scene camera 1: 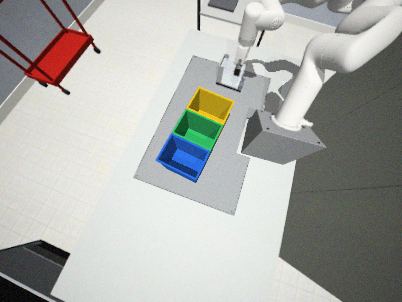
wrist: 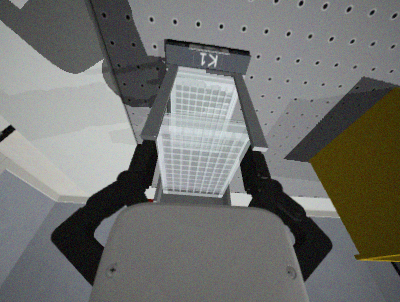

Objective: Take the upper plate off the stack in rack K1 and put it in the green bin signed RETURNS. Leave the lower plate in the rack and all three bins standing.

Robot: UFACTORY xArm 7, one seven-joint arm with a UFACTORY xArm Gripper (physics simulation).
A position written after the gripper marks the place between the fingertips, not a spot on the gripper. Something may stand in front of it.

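Gripper visible: the gripper (wrist: 201,145). Gridded plate (wrist: 198,155). Yellow bin (scene camera 1: 206,103). Green bin (scene camera 1: 202,131); out of frame in the wrist view. Blue bin (scene camera 1: 178,155); out of frame in the wrist view.
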